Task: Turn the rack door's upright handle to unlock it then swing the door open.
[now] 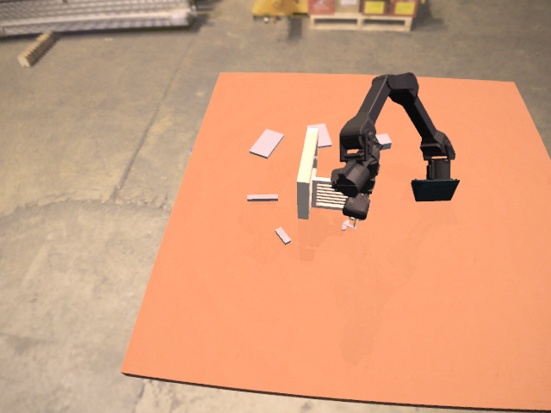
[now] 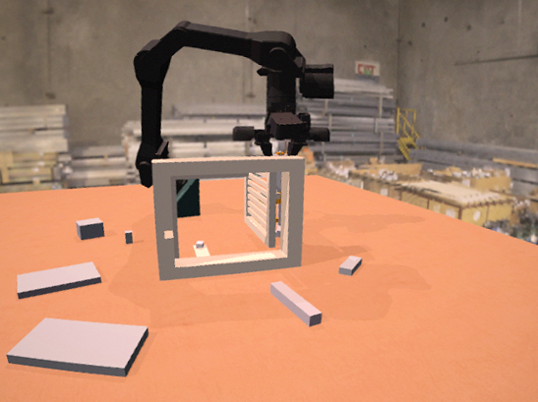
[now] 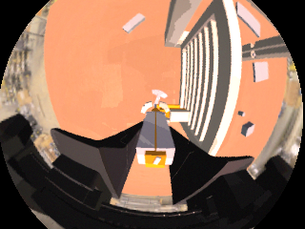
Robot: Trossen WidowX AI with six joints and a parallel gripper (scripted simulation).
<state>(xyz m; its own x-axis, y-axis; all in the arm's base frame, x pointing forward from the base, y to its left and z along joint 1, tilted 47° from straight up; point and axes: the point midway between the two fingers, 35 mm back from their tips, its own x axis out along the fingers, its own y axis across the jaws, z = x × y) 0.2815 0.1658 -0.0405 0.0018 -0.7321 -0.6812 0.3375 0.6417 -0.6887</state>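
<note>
Now: gripper tip 2 cm above the upright handle and 1 cm short of it. The rest, counted from my gripper tip: tiny cube (29 cm to the right, 11 cm below, 7 cm behind); small block (37 cm to the right, 15 cm behind, 10 cm below); flat slab (39 cm to the right, 27 cm ahead, 11 cm below).
</note>
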